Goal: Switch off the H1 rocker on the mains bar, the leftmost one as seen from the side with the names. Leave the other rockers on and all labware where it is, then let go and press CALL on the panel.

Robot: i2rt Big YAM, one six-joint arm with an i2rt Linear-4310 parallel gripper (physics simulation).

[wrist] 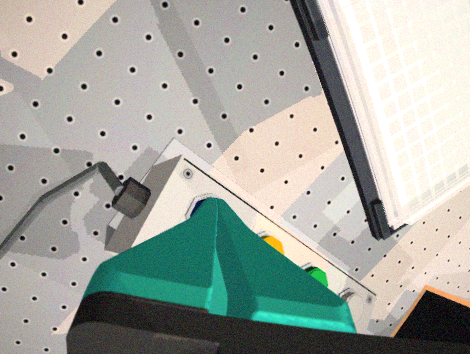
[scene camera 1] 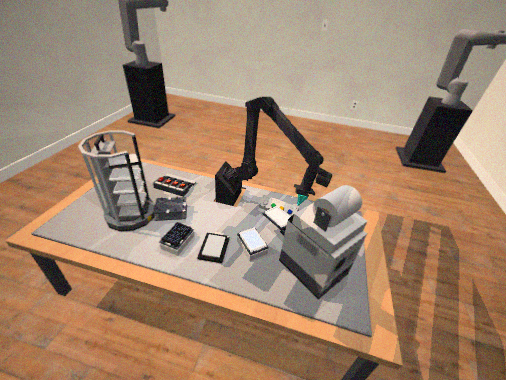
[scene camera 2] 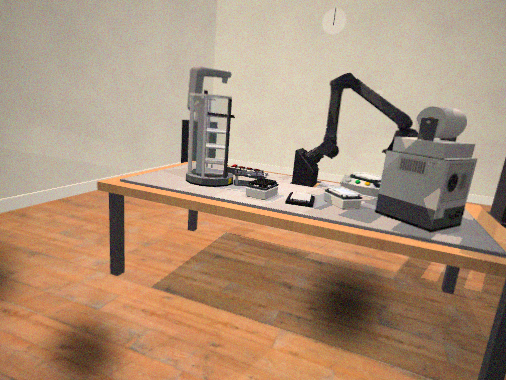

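Seen in the pictures: gripper, between the fingertips: (wrist: 212, 212) (scene camera 1: 298, 205); arm's base, origin of its link: (scene camera 1: 230, 177) (scene camera 2: 308, 160).
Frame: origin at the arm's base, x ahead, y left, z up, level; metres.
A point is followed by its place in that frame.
Note:
The button panel (scene camera 1: 286, 205) @(x 0.076, y 0.356, z -0.055 m) (scene camera 2: 361, 188) @(x 0.106, y 0.308, z -0.095 m) (wrist: 165, 215) @(x 0.103, y 0.409, z -0.064 m) is a pale box near the arm's side of the table. My gripper (scene camera 1: 301, 201) @(x 0.140, y 0.415, z 0.015 m) (wrist: 212, 212) @(x 0.140, y 0.415, z 0.015 m) is shut and empty, its teal fingertips at the blue button (wrist: 198, 207) @(x 0.114, y 0.392, z -0.066 m) (scene camera 1: 290, 212) @(x 0.116, y 0.385, z -0.065 m), covering most of it in the wrist view. Whether they touch it cannot be told. A yellow button (wrist: 273, 245) @(x 0.106, y 0.332, z -0.066 m), a green button (wrist: 318, 278) @(x 0.093, y 0.284, z -0.065 m) and a pale button (wrist: 354, 302) @(x 0.082, y 0.237, z -0.065 m) follow along the panel, partly hidden. No labels are legible. The mains bar (scene camera 1: 171, 188) @(x 0.095, y -0.342, z -0.097 m) with red rockers (scene camera 1: 175, 183) @(x 0.061, y -0.332, z -0.081 m) lies at the back left; the rocker positions are too small to tell.
A plate in a dark-edged holder (wrist: 430, 125) @(x 0.213, y 0.326, z 0.000 m) (scene camera 1: 278, 216) @(x 0.241, y 0.330, z 0.001 m) stands beside the panel. A large grey machine (scene camera 1: 320, 250) @(x 0.513, y 0.521, z 0.126 m) (scene camera 2: 425, 180) @(x 0.513, y 0.523, z 0.053 m) is close to the gripper. A cable plug (wrist: 131, 197) @(x 0.101, y 0.430, z -0.078 m) joins the panel's end. A round plate tower (scene camera 1: 102, 185) @(x 0.451, y -0.458, z 0.149 m) (scene camera 2: 200, 140) @(x 0.450, y -0.463, z 0.090 m) stands on the left.

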